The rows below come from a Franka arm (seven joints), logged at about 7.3 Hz.
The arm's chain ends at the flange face. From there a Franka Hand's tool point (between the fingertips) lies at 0.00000 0.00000 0.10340 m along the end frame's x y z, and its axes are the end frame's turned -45 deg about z.
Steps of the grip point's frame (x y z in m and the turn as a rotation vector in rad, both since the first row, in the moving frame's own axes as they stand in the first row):
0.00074 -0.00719 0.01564 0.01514 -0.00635 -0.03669
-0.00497 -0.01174 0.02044 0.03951 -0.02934 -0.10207
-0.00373 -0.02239 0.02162 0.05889 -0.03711 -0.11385
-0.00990 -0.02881 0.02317 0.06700 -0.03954 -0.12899
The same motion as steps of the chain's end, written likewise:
-0.00298 -0.00499 0.01565 0.00622 -0.01520 -0.03669
-0.00675 -0.00430 0.02057 0.00719 -0.04868 -0.10207
-0.01138 -0.01201 0.02187 0.01540 -0.06788 -0.11385
-0.01948 -0.01187 0.02348 0.01942 -0.07534 -0.12899

